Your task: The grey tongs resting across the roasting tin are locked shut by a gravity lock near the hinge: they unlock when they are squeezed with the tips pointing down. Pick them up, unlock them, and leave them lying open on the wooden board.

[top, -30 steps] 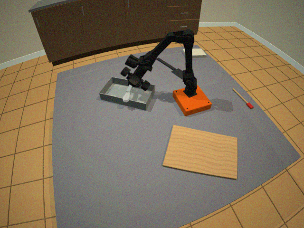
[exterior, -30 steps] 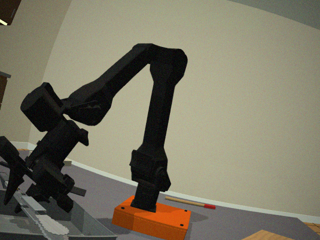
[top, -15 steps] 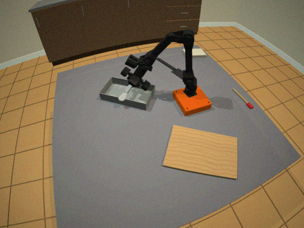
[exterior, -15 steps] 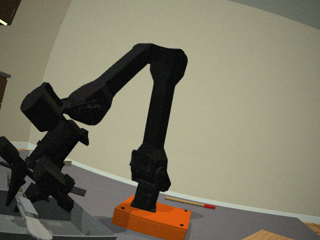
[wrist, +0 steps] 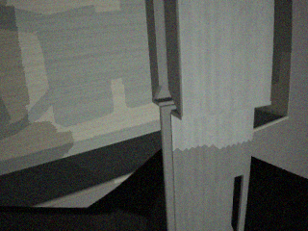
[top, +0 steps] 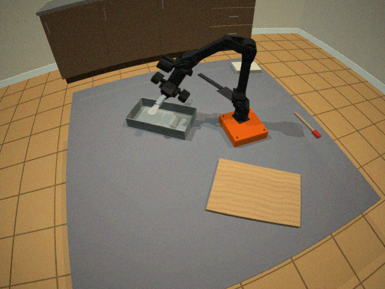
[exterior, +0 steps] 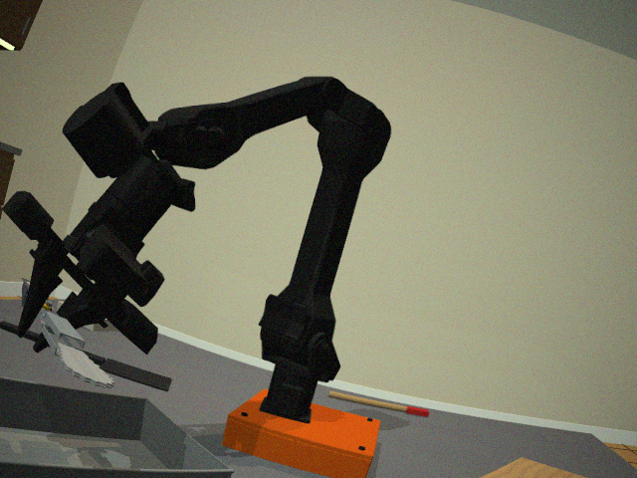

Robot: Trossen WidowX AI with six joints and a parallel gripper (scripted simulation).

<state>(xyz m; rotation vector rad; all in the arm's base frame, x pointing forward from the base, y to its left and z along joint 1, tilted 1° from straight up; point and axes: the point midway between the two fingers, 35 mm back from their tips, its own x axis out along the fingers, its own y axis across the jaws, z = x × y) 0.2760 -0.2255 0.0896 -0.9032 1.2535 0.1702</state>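
Right now the yellow lock tab is 30 mm behind my gripper tip, 30 mm above it and 10 mm to the right of it. Round my gripper tip: wooden board: 580 mm to the left, 130 mm behind, 100 mm below; then black spatula: 370 mm behind, 100 mm below, 80 mm to the right; then grey roasting tin: 80 mm below, 40 mm to the left, 40 mm ahead.
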